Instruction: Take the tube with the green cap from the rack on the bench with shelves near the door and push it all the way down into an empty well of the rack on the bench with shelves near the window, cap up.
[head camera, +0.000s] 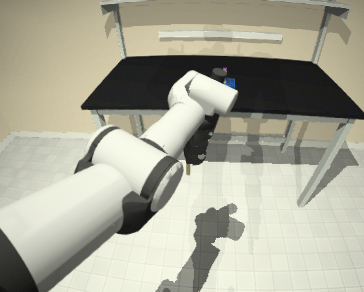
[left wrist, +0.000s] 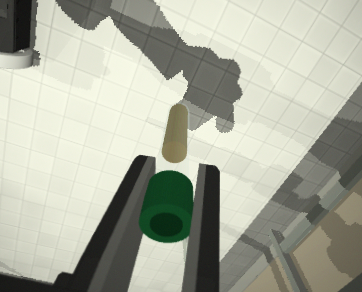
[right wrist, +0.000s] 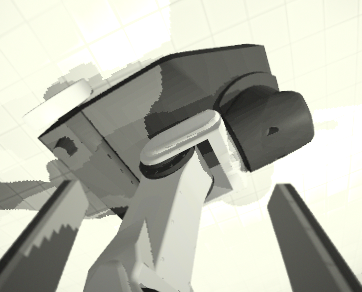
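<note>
The tube with the green cap (left wrist: 167, 205) is between the fingers of my left gripper (left wrist: 176, 175), which is shut on it. Its yellowish lower part points away from the left wrist camera; in the head camera view the tube's lower end (head camera: 188, 169) shows below the dark left gripper, over the floor and in front of the bench (head camera: 280, 82). The blue rack (head camera: 230, 83) on the bench shows in part in the head camera view; my left arm hides the rest, so its wells cannot be made out. My right gripper (right wrist: 176, 193) is open, with no object between its fingers.
The bench has a black top, pale legs and a shelf (head camera: 225, 5) above it at the back. A pale strip (head camera: 220, 36) is on the wall behind. The right wrist view shows the robot's own dark base (right wrist: 200, 82) and white body parts below.
</note>
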